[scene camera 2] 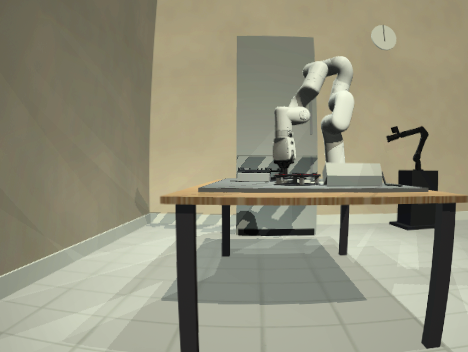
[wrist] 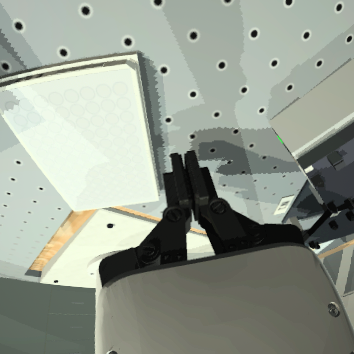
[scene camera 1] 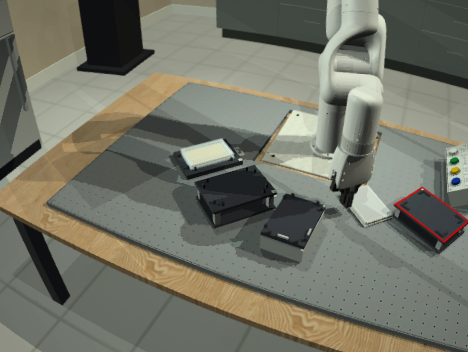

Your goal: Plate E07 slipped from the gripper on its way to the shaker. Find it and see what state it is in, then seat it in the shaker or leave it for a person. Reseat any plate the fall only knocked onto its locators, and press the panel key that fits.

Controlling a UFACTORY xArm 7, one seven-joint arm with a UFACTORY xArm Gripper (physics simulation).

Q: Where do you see a white plate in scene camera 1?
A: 369, 209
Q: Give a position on a black-topped white box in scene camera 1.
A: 289, 232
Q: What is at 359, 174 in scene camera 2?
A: A button box.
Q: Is the gripper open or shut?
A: Shut.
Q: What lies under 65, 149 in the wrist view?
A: A white plate.
